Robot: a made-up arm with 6 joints.
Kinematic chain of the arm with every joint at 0, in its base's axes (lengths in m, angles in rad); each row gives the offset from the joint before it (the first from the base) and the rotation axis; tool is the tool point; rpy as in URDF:
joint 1: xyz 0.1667 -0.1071 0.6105 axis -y
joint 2: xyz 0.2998 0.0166 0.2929 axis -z
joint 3: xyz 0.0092 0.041 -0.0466 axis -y
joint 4: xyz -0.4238 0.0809 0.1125 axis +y
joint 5: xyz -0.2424 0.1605 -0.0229 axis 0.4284 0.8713 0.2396
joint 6: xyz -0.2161 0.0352 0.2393 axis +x
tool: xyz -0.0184 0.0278 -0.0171 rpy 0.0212 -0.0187 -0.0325
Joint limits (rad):
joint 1: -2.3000..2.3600
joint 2: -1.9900..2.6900
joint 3: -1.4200..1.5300
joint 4: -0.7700..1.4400
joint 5: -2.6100..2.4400
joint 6: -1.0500..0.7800
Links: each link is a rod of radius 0.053 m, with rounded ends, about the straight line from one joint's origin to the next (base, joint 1, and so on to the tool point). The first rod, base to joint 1, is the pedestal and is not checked.
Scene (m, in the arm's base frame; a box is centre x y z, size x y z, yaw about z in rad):
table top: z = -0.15
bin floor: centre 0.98 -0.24 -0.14 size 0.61 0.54 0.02 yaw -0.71
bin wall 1: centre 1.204 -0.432 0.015 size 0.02 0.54 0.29 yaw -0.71
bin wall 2: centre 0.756 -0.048 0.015 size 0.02 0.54 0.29 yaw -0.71
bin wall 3: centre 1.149 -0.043 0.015 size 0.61 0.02 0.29 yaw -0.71
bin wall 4: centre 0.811 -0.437 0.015 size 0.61 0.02 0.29 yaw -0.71
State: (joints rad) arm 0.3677 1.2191 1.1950 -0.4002 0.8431 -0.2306
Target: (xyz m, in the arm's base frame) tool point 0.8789 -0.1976 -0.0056
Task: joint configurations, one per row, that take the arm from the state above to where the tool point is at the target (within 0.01 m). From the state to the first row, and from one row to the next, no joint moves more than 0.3 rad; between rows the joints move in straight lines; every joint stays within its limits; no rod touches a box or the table.
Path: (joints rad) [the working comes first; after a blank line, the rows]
Joints at the target: 0.0879 1.7689 1.5300 -0.6331 -0.1796 -0.0893
Straight joint move there: touches bin wall 2, bin wall 3.

1: 0.3738 1.5084 1.2620 -0.4742 0.8493 -0.2582
2: 0.3800 1.7977 1.3290 -0.5481 0.8555 -0.2859
3: 0.3861 2.0870 1.3960 -0.6221 0.8617 -0.3135
4: 0.3923 2.3763 1.4630 -0.6960 0.8679 -0.3412
5: 0.3984 2.6656 1.5300 -0.7700 0.8741 -0.3688
6: 0.3208 2.4415 1.5300 -0.7358 0.6107 -0.2990
7: 0.2431 2.2173 1.5300 -0.7016 0.3473 -0.2291
8: 0.1655 1.9931 1.5300 -0.6673 0.0838 -0.1592
9: 0.0879 1.7689 1.5300 -0.6331 -0.1796 -0.0893

